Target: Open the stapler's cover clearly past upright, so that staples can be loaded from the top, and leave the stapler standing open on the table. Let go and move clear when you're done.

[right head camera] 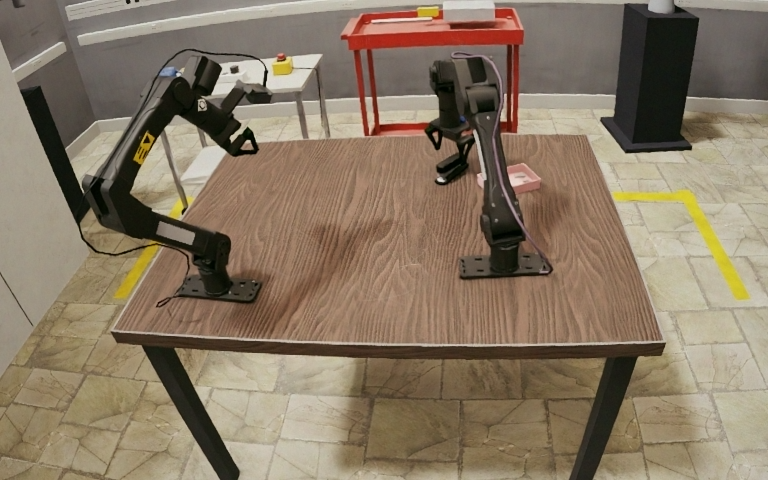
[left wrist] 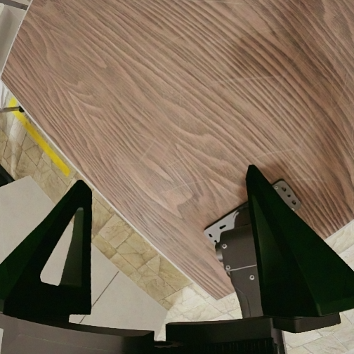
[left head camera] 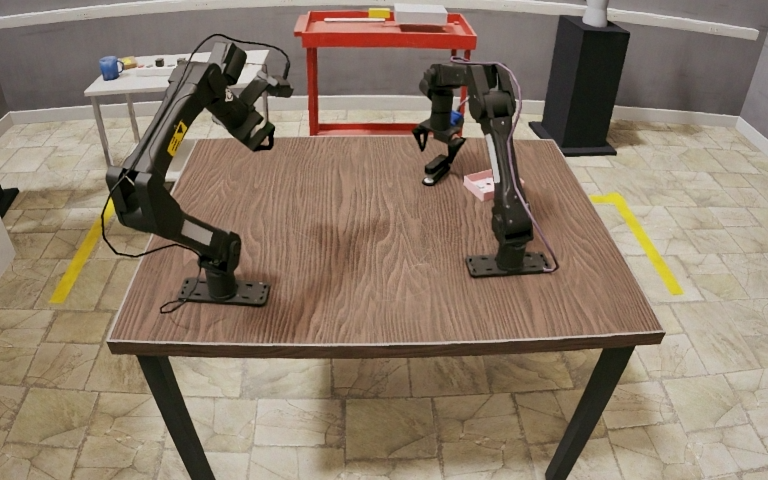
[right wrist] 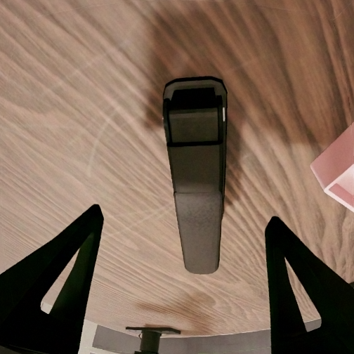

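Pixels of known places: left gripper, fingertip midpoint: (right head camera: 245,141) (left head camera: 256,136); right gripper, fingertip midpoint: (right head camera: 450,155) (left head camera: 436,156); left arm's base, origin of the base link: (right head camera: 219,290) (left head camera: 223,293); right arm's base, origin of the base link: (right head camera: 503,267) (left head camera: 508,265).
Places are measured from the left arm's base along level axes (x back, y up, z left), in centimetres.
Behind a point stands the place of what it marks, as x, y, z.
The black stapler (left head camera: 436,167) @[-49.8, 4.8, -47.9] (right head camera: 451,165) @[-51.0, 4.3, -48.5] (right wrist: 198,170) stands on the far part of the table, its cover folded down over the base. In the right wrist view its hinge end is at the top and its narrower, rounded cover end points to the bottom. My right gripper (left head camera: 436,154) @[-54.5, 5.6, -48.1] (right head camera: 450,155) @[-54.5, 5.6, -48.1] (right wrist: 185,217) is open and empty, pointing down just above the stapler, with one finger to each side of the cover in the right wrist view. Its exact height is hard to tell. My left gripper (left head camera: 266,140) @[-18.4, 28.7, -6.4] (right head camera: 248,143) @[-18.4, 28.7, -6.4] (left wrist: 162,177) is open and empty, raised over the far left of the table.
A pink tray (left head camera: 479,186) (right head camera: 526,178) (right wrist: 336,161) with small pieces in it sits to the right of the stapler, partly behind the right arm in the head views. Beyond the table (left head camera: 351,283) @[-5.4, 0.0, -27.7] stand a red cart (left head camera: 390,40) (right head camera: 436,37) and a black pedestal (left head camera: 586,84) (right head camera: 656,79).
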